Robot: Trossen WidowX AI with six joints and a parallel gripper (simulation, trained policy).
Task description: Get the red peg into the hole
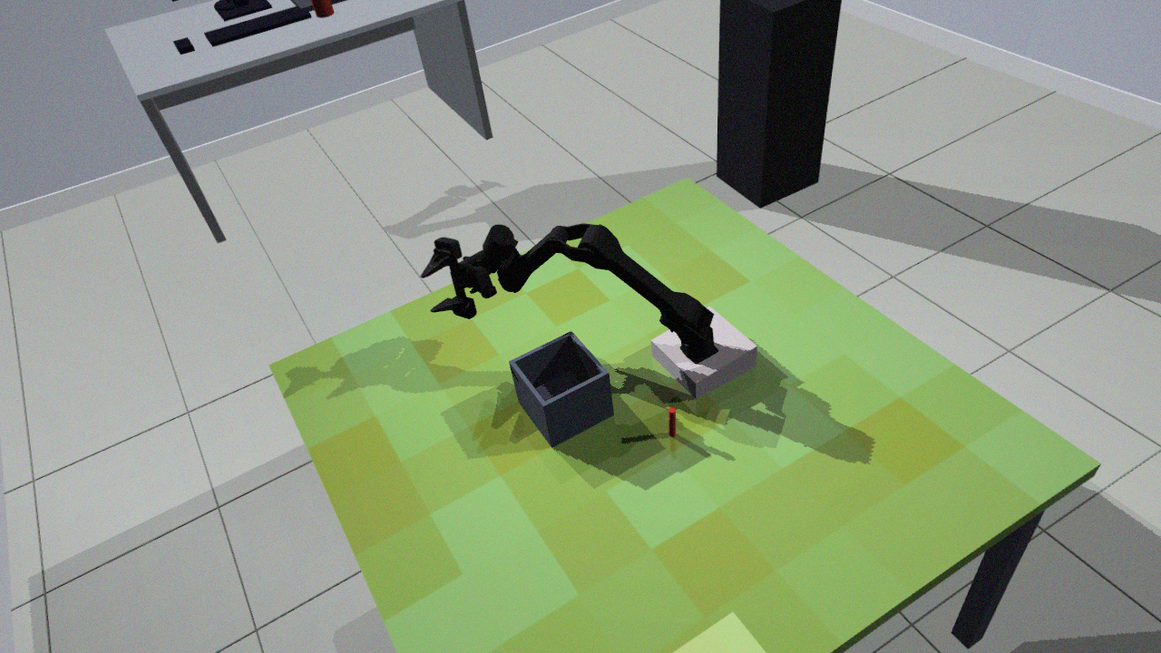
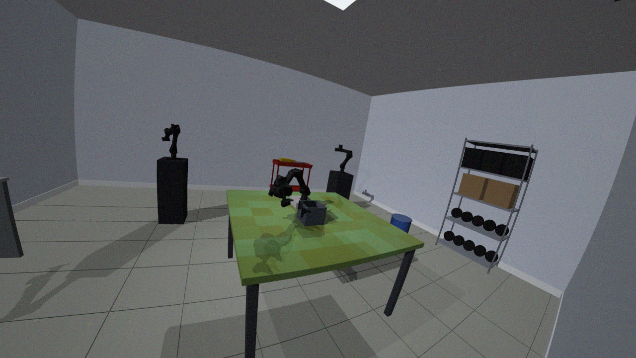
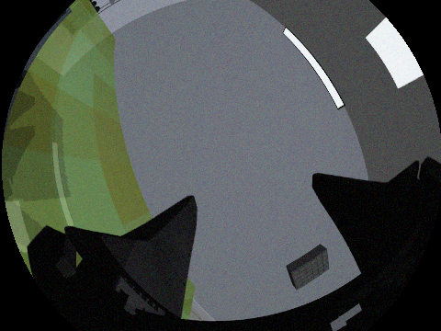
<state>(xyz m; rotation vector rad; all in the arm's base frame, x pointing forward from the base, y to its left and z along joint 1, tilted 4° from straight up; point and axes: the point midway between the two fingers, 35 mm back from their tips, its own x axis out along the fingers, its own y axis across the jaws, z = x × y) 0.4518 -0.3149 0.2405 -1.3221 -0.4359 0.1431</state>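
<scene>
Right now my gripper tip is 34 cm past the red peg, 44 cm to the right of it and 23 cm above it. From my gripper tip the other things lie so: grey plate: 18 cm behind, 24 cm to the left, 22 cm below.
</scene>
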